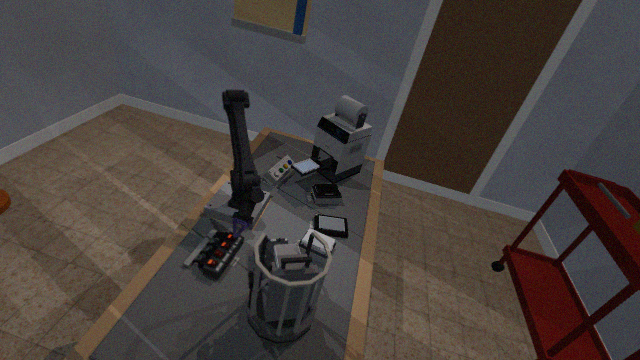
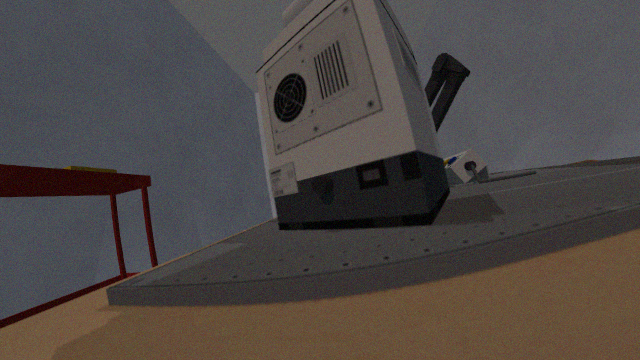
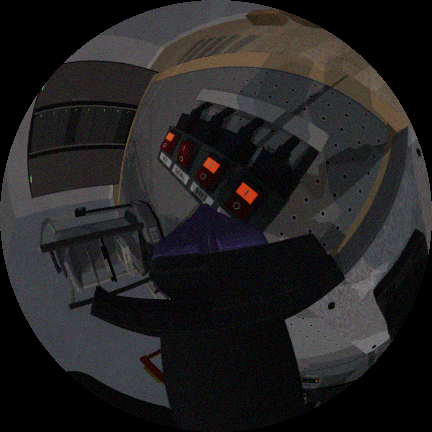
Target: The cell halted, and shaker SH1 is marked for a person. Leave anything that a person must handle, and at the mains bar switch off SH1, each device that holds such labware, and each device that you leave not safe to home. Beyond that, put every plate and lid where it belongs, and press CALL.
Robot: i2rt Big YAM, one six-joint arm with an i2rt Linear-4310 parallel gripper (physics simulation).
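Places are measured from the arm's base along level axes (x back, y down, z right), in metres.
Pixels of known places: gripper, between the fingertips: (image 1: 234, 237) (image 3: 204, 209); arm's base, origin of its link: (image 1: 240, 201).
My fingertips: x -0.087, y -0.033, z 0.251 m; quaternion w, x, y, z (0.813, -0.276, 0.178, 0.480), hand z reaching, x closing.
For each thing: its top centre in the pictures, then the offset to it from my fingertips.
- mains bar, centre of its top: (image 3: 203, 135) (image 1: 215, 245) dx +0.058, dy +0.018, dz +0.056 m
- SH1 switch, centre of its top: (image 3: 204, 170) dx +0.024, dy +0.018, dz +0.033 m
- H1 switch, centre of its top: (image 3: 165, 140) dx +0.029, dy +0.018, dz +0.133 m
- SEAL switch, centre of its top: (image 3: 180, 152) dx +0.026, dy +0.018, dz +0.083 m
- fourth switch, centre of its top: (image 3: 239, 199) dx +0.021, dy +0.018, dz -0.017 m
- pale plate, centre of its top: (image 1: 306, 164) dx -0.134, dy -0.045, dz -0.606 m
- white instrument, centre of its top: (image 1: 352, 100) dx -0.276, dy -0.385, dz -0.827 m
- white flat piece, centre of its top: (image 1: 318, 239) dx -0.331, dy -0.011, dz -0.126 m
- black-framed holder, centre of its top: (image 1: 331, 223) dx -0.363, dy +0.041, dz -0.308 m
- button box, centre of its top: (image 2: 450, 155) (image 1: 280, 163) dx +0.009, dy -0.013, dz -0.587 m
- tall round cage rack, centre of its top: (image 1: 293, 247) (image 3: 49, 265) dx -0.279, dy -0.271, dz +0.197 m
- small black-topped device, centre of its top: (image 1: 327, 188) dx -0.285, dy +0.002, dz -0.513 m
My gripper (image 1: 237, 234) (image 3: 204, 209) is shut and empty. Its purple tips are over the label edge of the mains bar (image 1: 220, 254) (image 3: 264, 209), near the SH1 switch (image 3: 207, 171), which is lit orange. The H1 switch (image 3: 168, 142) is lit; the SEAL switch (image 3: 184, 154) is dark. A fourth switch (image 3: 241, 199) is lit, its label mostly hidden by the fingers. A pale plate (image 1: 306, 166) is in front of the white instrument (image 1: 345, 142) (image 2: 325, 105). A white flat piece (image 1: 318, 242) lies beside a black-framed holder (image 1: 332, 225). The button box (image 1: 281, 169) (image 2: 467, 167) has coloured buttons.
A tall round cage rack (image 1: 292, 281) with pale contents stands at the near end, right of the mains bar. A small black-topped device (image 1: 326, 194) stands between the instrument and the holder. Plugs and cables line the bar's far side. A red cart (image 1: 555, 285) (image 2: 75, 182) stands apart.
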